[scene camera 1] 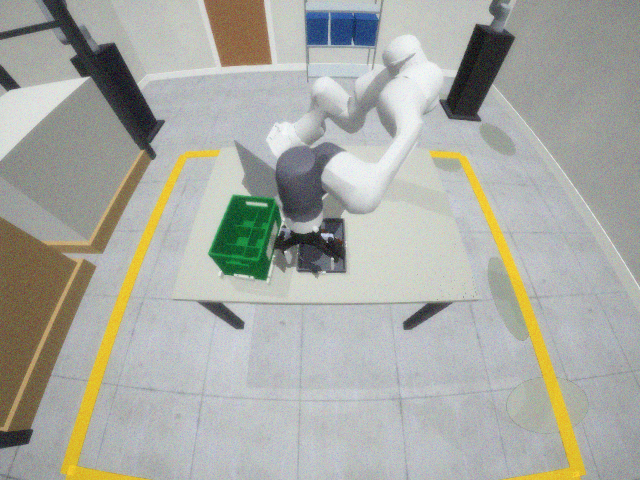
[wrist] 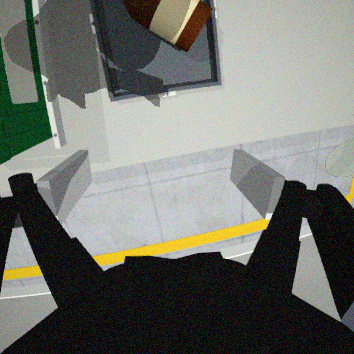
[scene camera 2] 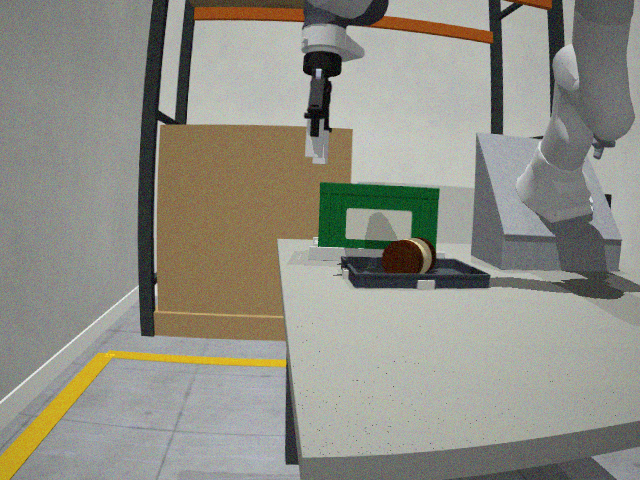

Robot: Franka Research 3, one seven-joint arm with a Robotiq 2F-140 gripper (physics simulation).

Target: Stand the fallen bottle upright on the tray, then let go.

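Note:
Gripper: in the pictures, scene camera 1 and the wrist view included. Brown bottle: in the pictures.

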